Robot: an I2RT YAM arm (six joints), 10 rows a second.
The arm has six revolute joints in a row. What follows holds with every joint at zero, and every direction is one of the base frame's. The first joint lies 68 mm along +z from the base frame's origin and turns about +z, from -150 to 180 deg. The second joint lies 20 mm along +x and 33.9 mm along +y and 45.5 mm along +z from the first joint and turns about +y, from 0 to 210 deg. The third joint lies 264 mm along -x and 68.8 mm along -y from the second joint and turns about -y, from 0 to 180 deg. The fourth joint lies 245 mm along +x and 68.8 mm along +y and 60 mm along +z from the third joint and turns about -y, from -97 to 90 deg. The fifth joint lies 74 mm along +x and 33.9 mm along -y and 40.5 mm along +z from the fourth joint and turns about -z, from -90 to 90 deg. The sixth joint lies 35.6 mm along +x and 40.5 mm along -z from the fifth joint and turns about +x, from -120 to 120 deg. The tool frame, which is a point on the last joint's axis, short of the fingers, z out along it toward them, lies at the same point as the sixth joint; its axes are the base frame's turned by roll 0, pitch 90 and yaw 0 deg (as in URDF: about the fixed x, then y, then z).
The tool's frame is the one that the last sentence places.
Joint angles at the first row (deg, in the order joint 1, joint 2, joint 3, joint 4, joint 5, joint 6):
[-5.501 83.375 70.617 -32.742 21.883 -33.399]
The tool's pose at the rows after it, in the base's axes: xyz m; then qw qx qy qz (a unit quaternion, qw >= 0):
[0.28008 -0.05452 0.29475 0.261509 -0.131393 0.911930 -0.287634]
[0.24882 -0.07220 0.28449 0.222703 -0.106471 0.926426 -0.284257]
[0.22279 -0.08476 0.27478 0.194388 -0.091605 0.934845 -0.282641]
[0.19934 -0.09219 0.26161 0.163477 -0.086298 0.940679 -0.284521]
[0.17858 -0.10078 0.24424 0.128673 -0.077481 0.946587 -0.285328]
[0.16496 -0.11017 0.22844 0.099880 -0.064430 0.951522 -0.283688]
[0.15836 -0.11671 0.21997 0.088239 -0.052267 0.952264 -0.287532]
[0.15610 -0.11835 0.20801 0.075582 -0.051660 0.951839 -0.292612]
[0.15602 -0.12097 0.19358 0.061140 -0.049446 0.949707 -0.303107]
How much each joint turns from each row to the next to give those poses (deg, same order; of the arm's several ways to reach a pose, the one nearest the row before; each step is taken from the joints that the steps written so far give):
[-2.864 -6.030 -6.102 -3.129 -0.127 0.352]
[-5.006 -4.761 -4.791 -3.576 -0.849 -0.643]
[-4.537 -4.061 -4.273 -1.920 -0.952 -1.869]
[-3.756 -3.677 -4.636 -1.137 -0.103 -2.611]
[-4.379 -2.610 -4.827 -0.046 0.089 -2.853]
[-4.183 -0.711 -3.565 1.030 0.013 -2.231]
[-2.583 -0.121 -1.974 1.699 0.238 -1.154]
[-0.579 0.503 -2.438 2.425 1.078 -0.696]
[-0.340 1.450 -2.648 3.819 1.851 -0.517]

